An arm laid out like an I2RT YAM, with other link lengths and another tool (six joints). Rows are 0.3 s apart.
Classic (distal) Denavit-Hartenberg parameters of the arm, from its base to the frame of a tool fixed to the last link. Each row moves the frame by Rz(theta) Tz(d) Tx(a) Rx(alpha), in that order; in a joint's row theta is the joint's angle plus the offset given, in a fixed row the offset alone. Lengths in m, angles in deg.
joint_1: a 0.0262; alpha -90; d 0.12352; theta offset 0
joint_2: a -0.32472; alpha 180; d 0; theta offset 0
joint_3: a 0.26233; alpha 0; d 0; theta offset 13.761
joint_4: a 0.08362; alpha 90; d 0.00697; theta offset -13.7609
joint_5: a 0; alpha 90; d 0.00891; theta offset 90
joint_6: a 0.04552; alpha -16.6; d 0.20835; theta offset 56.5
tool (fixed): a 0; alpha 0; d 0.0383; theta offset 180
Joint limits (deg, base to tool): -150..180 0..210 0..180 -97..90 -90..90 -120..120
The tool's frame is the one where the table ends.
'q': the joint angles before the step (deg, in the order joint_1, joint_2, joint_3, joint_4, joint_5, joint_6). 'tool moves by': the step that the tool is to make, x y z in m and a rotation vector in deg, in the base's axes. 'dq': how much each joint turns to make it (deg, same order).
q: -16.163, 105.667, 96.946, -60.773, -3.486, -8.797
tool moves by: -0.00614, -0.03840, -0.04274, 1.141, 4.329, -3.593
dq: -4.853, 6.011, -0.001, 1.466, -0.110, -1.290
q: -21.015, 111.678, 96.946, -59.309, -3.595, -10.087
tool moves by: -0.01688, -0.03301, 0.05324, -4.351, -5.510, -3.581
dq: -3.695, -7.170, 0.021, -0.458, 1.726, -0.721
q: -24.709, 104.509, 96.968, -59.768, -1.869, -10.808
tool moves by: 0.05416, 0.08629, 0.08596, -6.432, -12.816, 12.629
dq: 13.617, -8.613, 1.834, 3.696, 2.339, -0.284
